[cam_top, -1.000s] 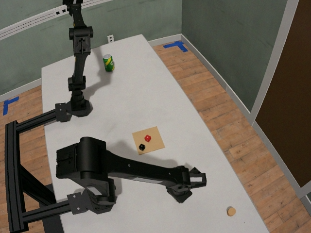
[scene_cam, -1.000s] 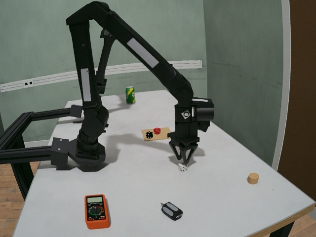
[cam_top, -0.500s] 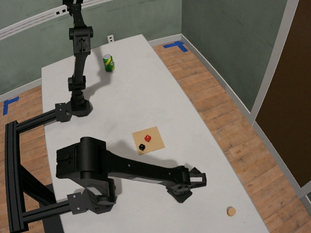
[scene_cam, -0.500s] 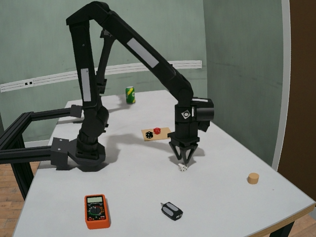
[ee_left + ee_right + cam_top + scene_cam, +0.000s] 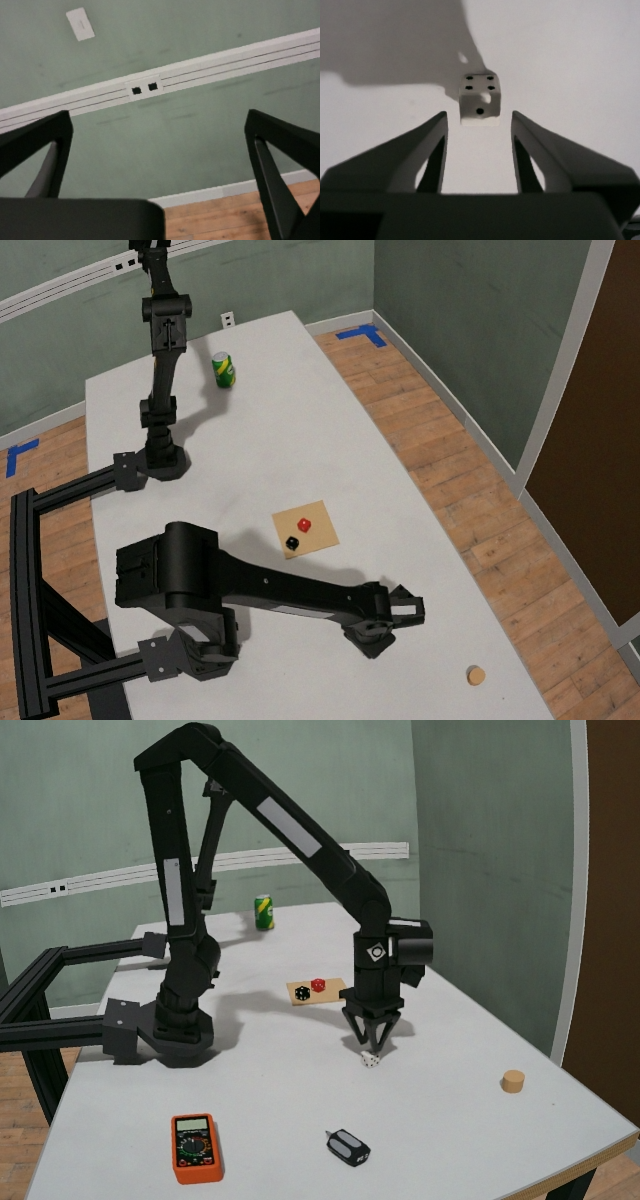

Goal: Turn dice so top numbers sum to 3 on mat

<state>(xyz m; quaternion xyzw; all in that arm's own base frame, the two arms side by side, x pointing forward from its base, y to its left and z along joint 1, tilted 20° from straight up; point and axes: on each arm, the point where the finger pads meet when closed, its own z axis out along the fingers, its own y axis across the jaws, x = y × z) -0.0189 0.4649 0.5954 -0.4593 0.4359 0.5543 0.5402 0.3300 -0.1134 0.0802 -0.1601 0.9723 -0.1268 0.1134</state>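
Now: the red die 20 mm behind my right hand, 370 mm to the left of it and 30 mm below it. From my right hand the other things lie so: black device 110 mm behind, 230 mm to the right, 30 mm below; then tan mat 20 mm behind, 360 mm to the left, 40 mm below; then cork cylinder 210 mm ahead, 180 mm to the right, 30 mm below.
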